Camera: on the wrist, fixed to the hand. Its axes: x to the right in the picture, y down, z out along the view.
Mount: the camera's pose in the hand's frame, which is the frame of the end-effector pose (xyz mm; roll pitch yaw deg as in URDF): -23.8 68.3 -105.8 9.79 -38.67 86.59
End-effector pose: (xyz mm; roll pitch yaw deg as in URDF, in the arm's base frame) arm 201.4 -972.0 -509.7 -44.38 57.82 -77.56
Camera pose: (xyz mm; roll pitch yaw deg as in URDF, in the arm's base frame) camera 151.6 -863.1 -555.3 65.50 5.27 15.82
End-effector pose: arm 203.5 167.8 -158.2 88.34 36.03 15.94
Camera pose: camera 192.3 276.6 -91.5 135.94 -38.12 -33.99
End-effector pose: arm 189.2 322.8 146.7 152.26 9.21 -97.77
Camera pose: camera 178.6 327.7 274.3 178.79 11.26 173.13
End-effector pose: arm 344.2 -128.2 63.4 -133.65 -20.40 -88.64
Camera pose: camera 219.8 -100.6 77.2 -93.97 66.44 -101.04
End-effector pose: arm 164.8 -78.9 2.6 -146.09 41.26 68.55
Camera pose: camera 277.9 -107.4 55.7 117.40 48.36 -84.78
